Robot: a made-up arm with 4 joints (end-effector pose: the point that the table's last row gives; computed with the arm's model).
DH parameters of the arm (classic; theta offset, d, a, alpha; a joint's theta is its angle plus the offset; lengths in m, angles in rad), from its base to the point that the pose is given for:
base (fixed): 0 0.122 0 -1.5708
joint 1: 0 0.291 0.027 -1.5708
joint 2: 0 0.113 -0.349 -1.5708
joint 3: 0 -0.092 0.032 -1.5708
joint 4: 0.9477 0 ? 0
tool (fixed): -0.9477 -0.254 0 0
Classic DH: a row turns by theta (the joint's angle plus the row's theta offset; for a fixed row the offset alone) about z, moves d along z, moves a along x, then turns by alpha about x.
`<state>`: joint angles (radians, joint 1 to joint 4).
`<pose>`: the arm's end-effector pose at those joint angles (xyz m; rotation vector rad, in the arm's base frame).
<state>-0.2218 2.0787 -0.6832 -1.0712</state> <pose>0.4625 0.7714 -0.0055 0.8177 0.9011 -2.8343</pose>
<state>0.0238 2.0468 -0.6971 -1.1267</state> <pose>0.4105 0.7801 -0.1111 -0.4361 -0.9495 2.9232</pose>
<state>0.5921 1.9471 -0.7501 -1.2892</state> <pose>0.2040 0.8071 -0.2730 0.4556 -0.9192 2.6633</pose>
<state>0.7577 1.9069 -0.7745 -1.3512</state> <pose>0.1300 0.8179 -0.2901 0.6925 -0.8949 2.5291</pose>
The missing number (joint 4, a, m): -0.1662
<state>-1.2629 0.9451 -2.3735 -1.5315</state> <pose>-0.1634 0.7623 0.0827 -0.0166 1.4798 -1.0199</pose>
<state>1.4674 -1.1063 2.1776 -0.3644</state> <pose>-0.0565 0.2201 0.1252 1.2057 -0.4326 -0.5947</pose>
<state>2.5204 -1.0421 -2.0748 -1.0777</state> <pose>0.3392 -0.0897 0.2098 0.6500 -1.6722 -1.9442</pose>
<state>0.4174 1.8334 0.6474 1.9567</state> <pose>0.0006 0.3173 -0.0958 -0.5844 0.6099 0.2471</pose>
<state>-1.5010 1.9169 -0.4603 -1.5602</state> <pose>0.3210 0.7495 0.4922 2.1042 0.8458 -2.0740</pose>
